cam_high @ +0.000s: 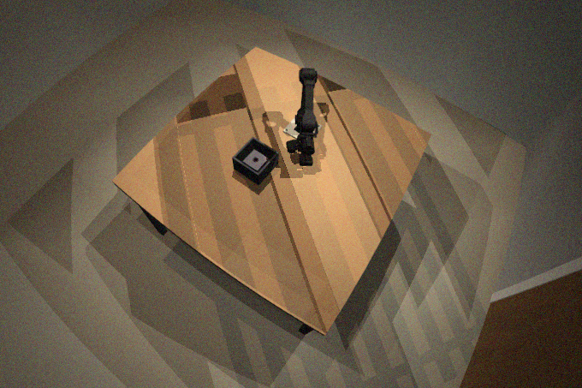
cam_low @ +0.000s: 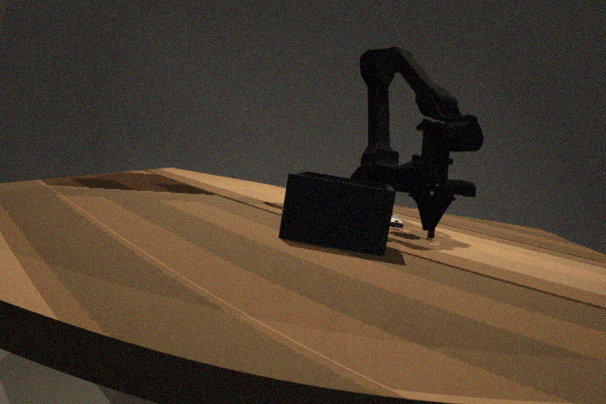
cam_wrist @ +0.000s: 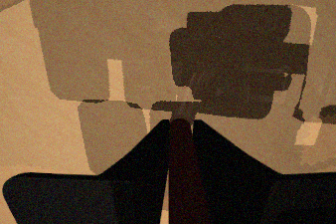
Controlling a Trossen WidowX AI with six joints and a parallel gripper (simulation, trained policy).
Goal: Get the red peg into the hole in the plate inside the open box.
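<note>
Now: gripper tip 15 cm short of the grey plate, 19 cm to the left of it and 3 cm below it. Also, from my gripper tip: dark box: 15 cm ahead, 19 cm to the right, 1 cm above; red peg: 1 cm behind, 3 cm above.
</note>
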